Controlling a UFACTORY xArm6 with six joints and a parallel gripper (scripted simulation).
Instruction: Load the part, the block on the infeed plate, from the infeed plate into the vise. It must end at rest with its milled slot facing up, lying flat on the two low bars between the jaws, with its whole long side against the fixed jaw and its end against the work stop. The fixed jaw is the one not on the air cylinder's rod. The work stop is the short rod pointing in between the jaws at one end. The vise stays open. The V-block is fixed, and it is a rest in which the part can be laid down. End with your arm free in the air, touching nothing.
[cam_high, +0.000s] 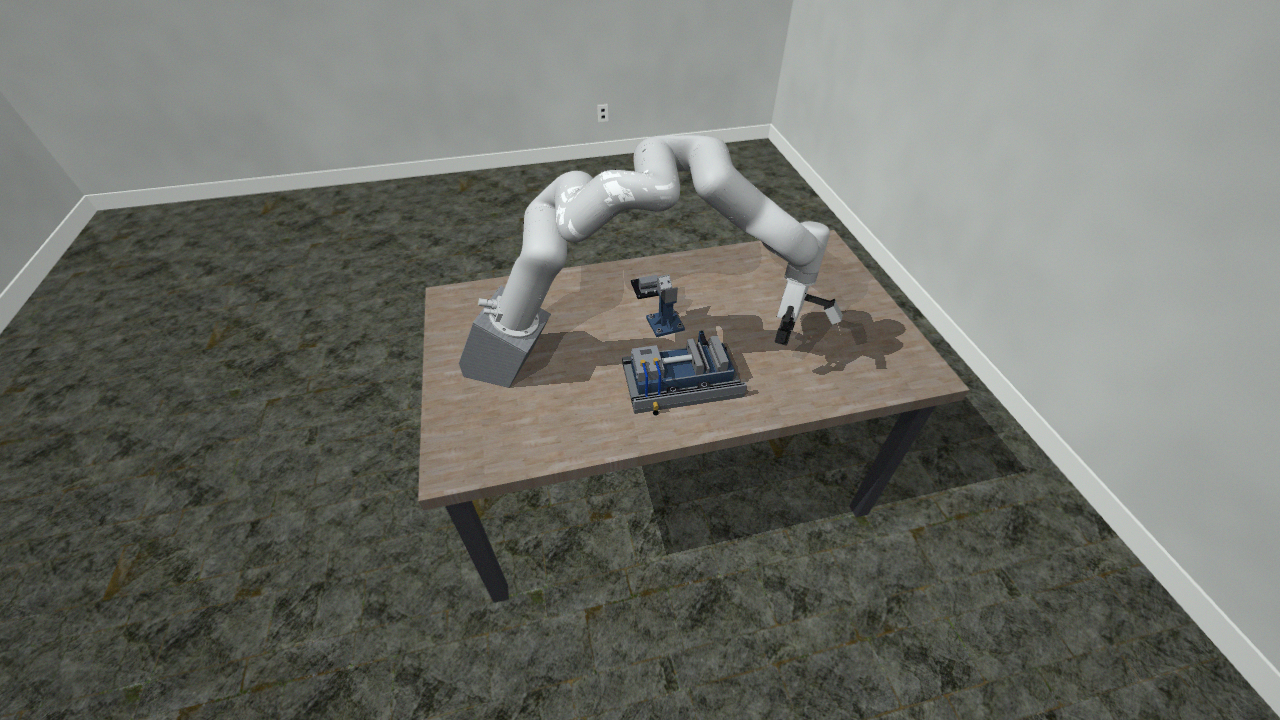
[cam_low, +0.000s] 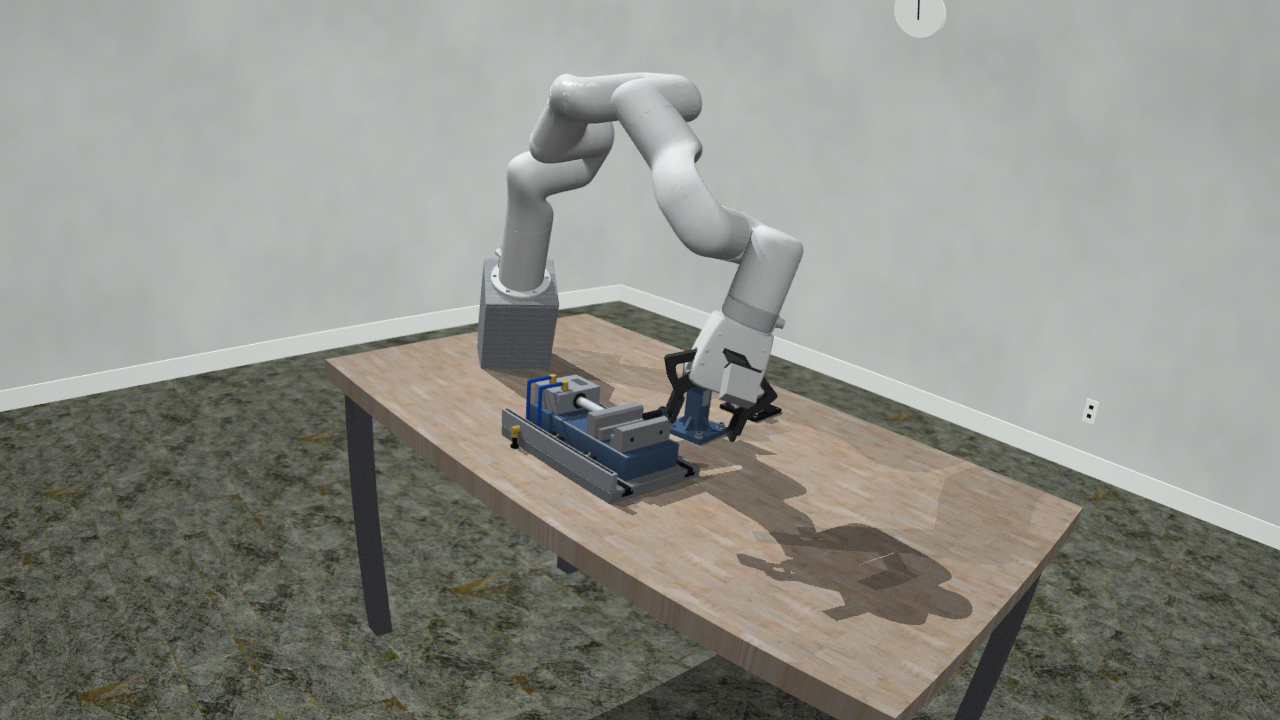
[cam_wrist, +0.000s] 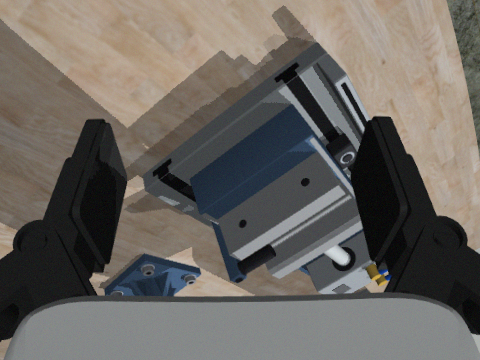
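Right now the grey block is 43 cm to the left of my hand, 25 cm behind it and 13 cm below it. From my hand the other things lie so: dark work stop rod 18 cm behind, 9 cm to the left, 7 cm below; fixed jaw 15 cm behind, 8 cm below, 4 cm to the left; moving jaw 22 cm behind, 8 cm below, 5 cm to the left.
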